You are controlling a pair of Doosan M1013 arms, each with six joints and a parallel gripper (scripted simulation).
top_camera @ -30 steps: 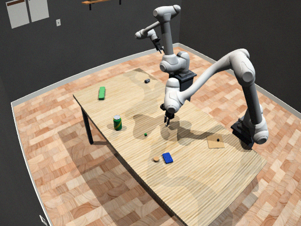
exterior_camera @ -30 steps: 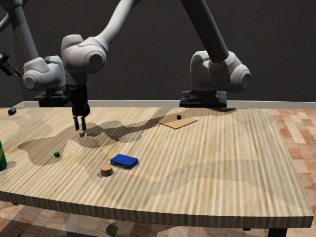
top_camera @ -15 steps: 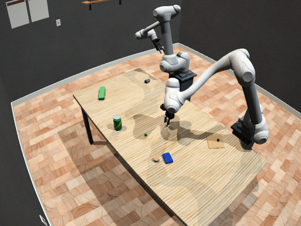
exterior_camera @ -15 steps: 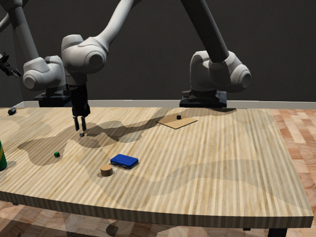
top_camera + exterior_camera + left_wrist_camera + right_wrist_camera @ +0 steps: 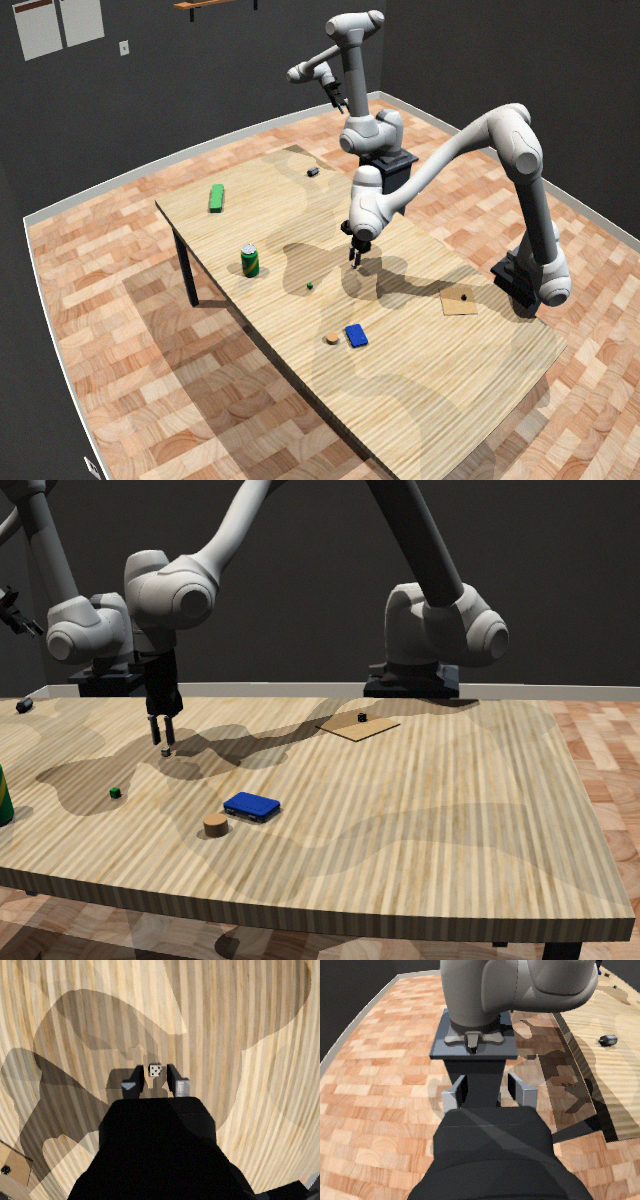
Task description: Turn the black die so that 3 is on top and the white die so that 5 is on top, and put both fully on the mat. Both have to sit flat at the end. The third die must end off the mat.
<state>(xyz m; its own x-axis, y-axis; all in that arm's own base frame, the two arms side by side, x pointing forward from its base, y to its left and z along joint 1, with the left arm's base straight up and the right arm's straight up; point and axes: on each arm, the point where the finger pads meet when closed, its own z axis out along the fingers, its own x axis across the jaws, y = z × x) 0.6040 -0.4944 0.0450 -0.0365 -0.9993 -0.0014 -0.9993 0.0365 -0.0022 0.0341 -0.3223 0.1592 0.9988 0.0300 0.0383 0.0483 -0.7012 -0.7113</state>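
Now: left hand 40 mm above the white die. The rest, counted from my left hand: blue case (180 mm ahead, 300 mm to the left, 30 mm below); then tan mat (250 mm behind, 360 mm to the left, 40 mm below); then green die (200 mm ahead, 10 mm to the left, 40 mm below).
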